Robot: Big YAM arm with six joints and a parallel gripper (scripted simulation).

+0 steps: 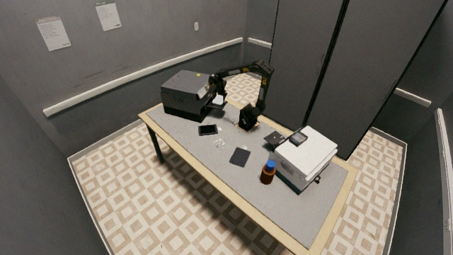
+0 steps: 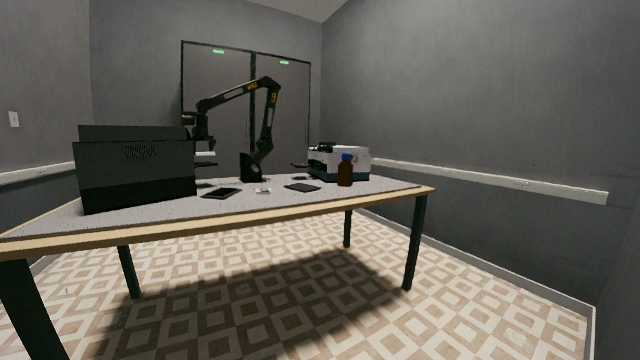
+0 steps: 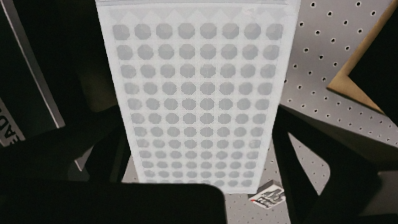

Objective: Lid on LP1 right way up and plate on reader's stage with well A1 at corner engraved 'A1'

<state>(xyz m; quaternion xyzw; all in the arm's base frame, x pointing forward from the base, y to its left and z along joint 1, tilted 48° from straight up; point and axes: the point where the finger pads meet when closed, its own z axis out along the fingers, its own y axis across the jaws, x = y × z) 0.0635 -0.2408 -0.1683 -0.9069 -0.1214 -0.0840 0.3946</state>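
Now: the white multi-well plate right at my hand. From my hand the other things lie so: LP1 label 180 mm below, 150 mm ahead, 130 mm to the left; dark lid 230 mm ahead, 160 mm below, 60 mm to the left; dark flat pad 450 mm to the left, 290 mm ahead, 170 mm below.
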